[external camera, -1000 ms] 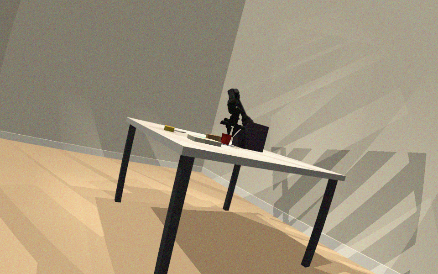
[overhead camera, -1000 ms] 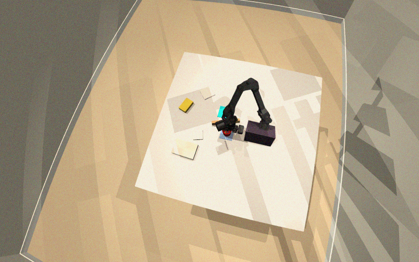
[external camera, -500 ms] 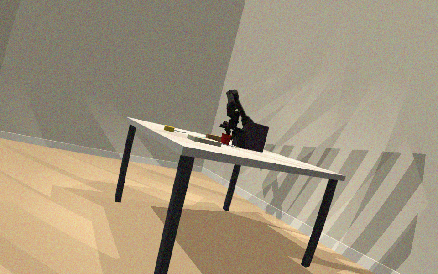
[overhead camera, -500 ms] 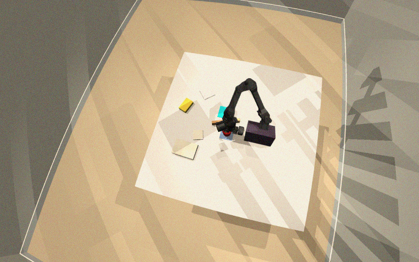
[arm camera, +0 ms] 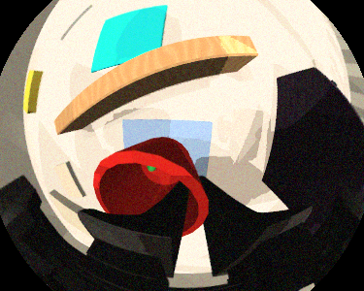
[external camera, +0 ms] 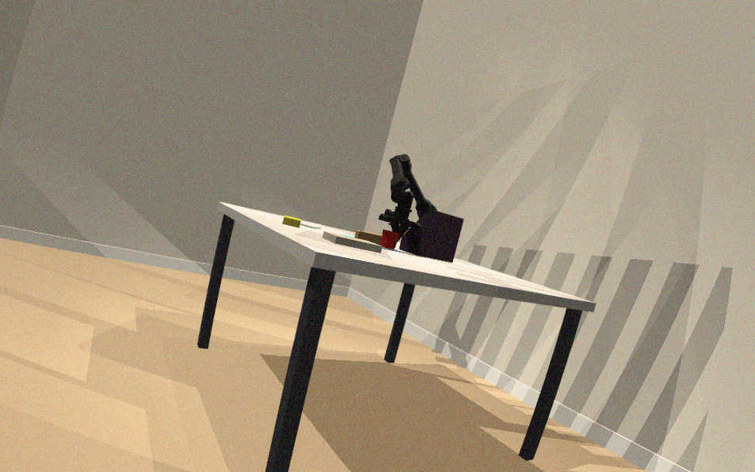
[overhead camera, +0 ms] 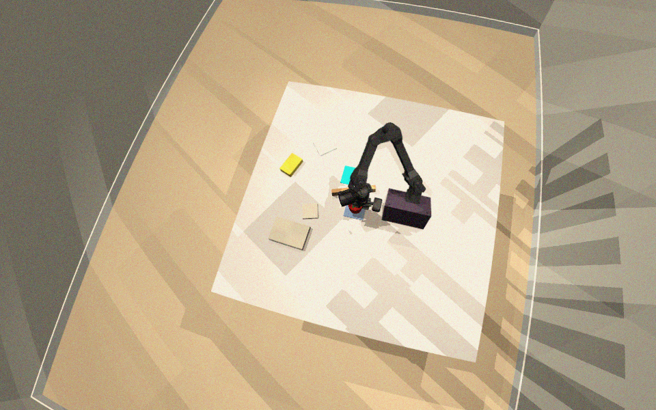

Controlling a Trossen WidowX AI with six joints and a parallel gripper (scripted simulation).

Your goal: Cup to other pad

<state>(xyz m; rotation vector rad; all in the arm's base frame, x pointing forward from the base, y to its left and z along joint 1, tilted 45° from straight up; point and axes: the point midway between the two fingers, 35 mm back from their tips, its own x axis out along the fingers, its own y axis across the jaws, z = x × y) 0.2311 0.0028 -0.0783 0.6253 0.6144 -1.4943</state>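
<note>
My gripper tip is now 40 mm above the light blue pad and 30 mm short of it. Round my gripper tip: red cup 30 mm ahead; cyan pad 170 mm to the right, 90 mm ahead, 40 mm below; wooden bar 80 mm to the right, 60 mm ahead, 20 mm below.
</note>
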